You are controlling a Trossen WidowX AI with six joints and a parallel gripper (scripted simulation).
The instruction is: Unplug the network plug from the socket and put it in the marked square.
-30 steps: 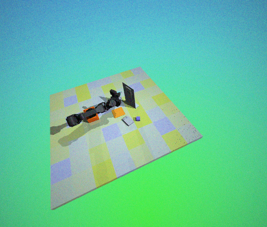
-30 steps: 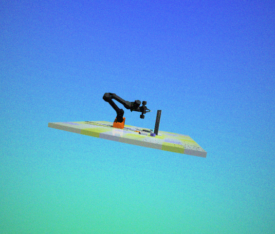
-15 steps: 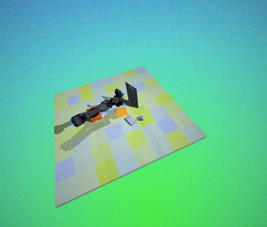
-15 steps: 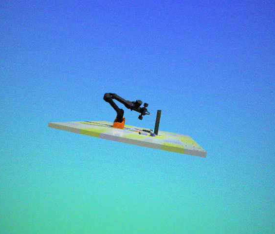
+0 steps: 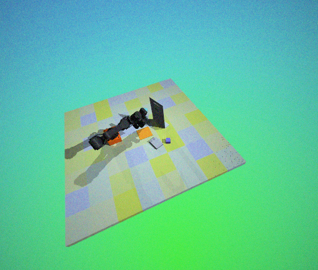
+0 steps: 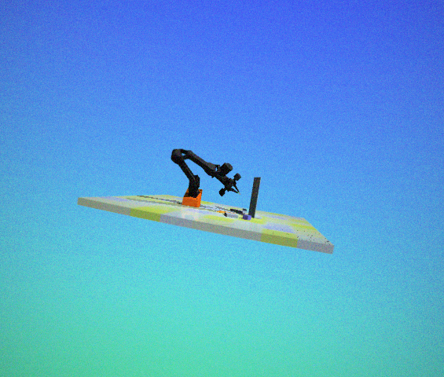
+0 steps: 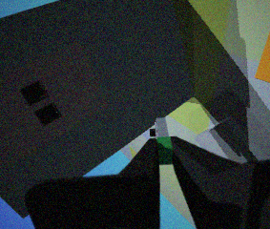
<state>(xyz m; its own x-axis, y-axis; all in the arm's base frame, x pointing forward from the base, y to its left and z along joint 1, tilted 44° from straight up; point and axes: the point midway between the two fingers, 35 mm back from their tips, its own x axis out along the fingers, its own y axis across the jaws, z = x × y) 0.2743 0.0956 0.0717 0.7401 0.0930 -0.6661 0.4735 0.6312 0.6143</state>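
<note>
My gripper tip is 150 mm above the orange marked square, 50 mm past it and 40 mm to the left of it. Also, from my gripper tip: cyan cube: 240 mm to the left, 130 mm below, 20 mm ahead; then network plug: right at my gripper tip; then grey upright panel: 120 mm ahead, 20 mm to the left, 20 mm below.
</note>
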